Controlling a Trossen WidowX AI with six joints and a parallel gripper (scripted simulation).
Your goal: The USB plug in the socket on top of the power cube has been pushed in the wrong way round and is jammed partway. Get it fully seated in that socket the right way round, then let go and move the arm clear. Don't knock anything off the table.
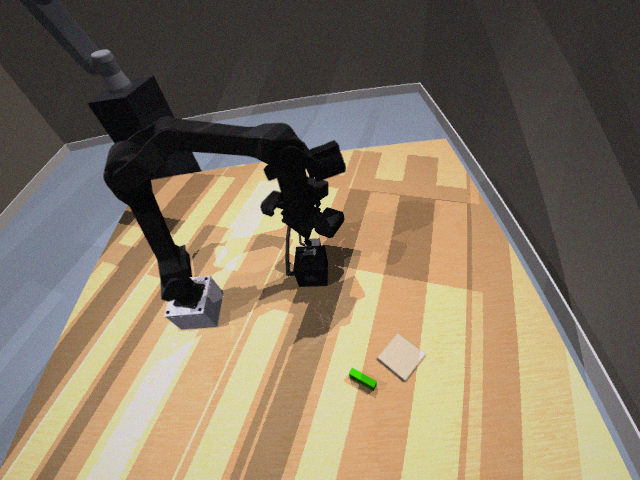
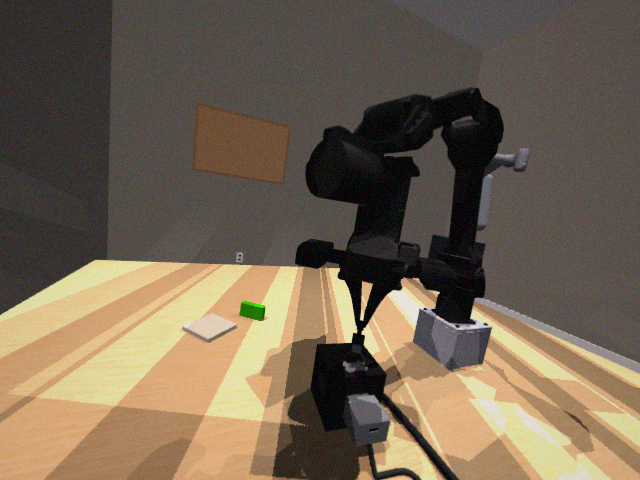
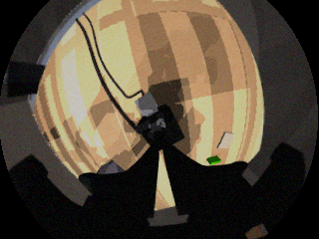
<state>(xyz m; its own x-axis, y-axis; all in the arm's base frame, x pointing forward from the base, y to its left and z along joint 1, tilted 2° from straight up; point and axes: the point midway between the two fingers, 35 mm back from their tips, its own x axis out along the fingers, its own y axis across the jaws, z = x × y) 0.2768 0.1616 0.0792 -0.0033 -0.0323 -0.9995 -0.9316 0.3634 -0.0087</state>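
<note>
The dark USB plug lies 2 cm below my gripper tip. Also, from my gripper tip: white tile (23 cm ahead, 22 cm to the right, 13 cm below); green block (15 cm ahead, 28 cm to the right, 12 cm below); grey socket (7 cm below).
</note>
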